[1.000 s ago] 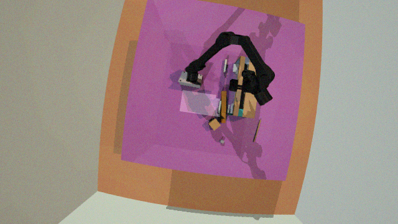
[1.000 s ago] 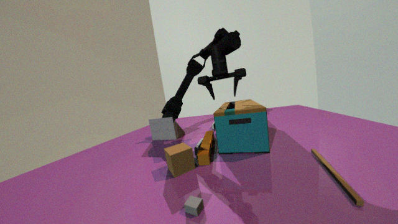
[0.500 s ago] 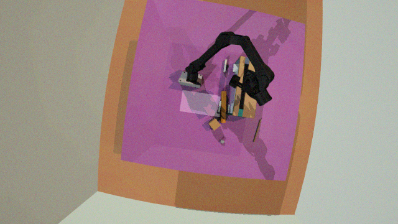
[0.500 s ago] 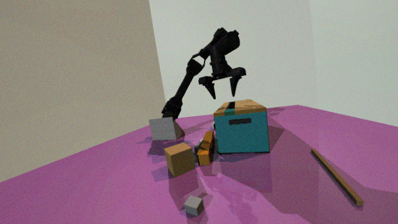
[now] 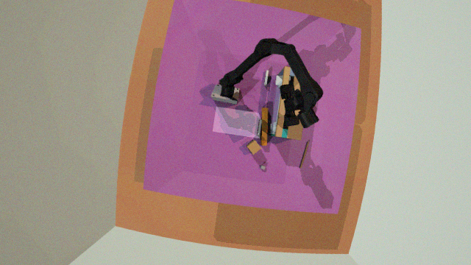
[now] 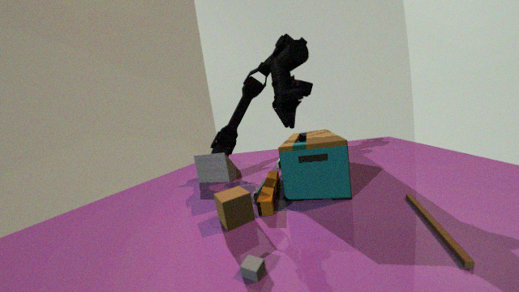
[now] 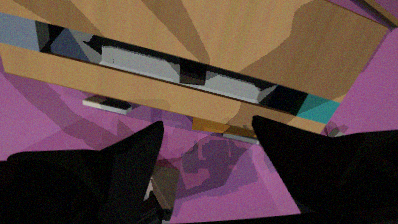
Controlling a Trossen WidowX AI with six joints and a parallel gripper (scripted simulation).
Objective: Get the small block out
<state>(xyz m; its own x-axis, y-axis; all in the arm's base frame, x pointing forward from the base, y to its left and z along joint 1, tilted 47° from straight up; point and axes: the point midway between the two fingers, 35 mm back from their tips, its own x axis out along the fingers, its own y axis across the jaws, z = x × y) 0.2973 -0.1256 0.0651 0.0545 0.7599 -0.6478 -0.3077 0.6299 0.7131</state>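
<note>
My gripper tip is 6 cm past the orange bar, 11 cm to the left of it and 15 cm above it. From my gripper tip the other things lie so: thin wooden stick 22 cm ahead, 24 cm to the right, 16 cm below; then grey block 2 cm behind, 35 cm to the right, 16 cm below.
</note>
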